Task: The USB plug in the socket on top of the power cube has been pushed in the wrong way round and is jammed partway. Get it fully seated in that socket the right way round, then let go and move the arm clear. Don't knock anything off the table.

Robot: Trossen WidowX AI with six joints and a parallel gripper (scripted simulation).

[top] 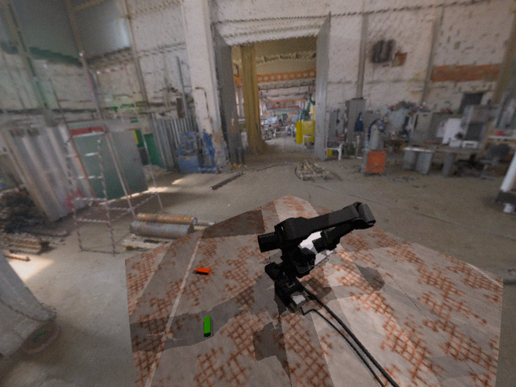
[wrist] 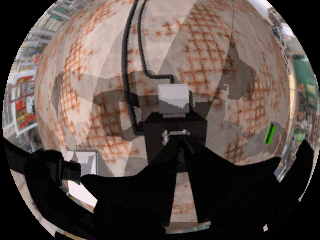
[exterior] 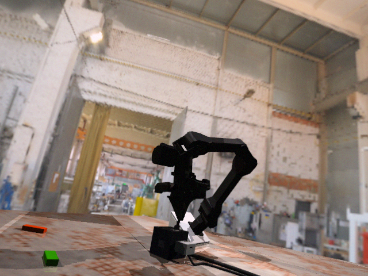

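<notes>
My gripper tip is 2 cm above the usb plug and 1 cm to the left of it. From my gripper tip the other things lie so: green block (32 cm ahead, 10 cm below, 7 cm to the right); then usb socket (4 cm below, 1 cm to the right); then orange block (34 cm to the right, 27 cm ahead, 10 cm below).
</notes>
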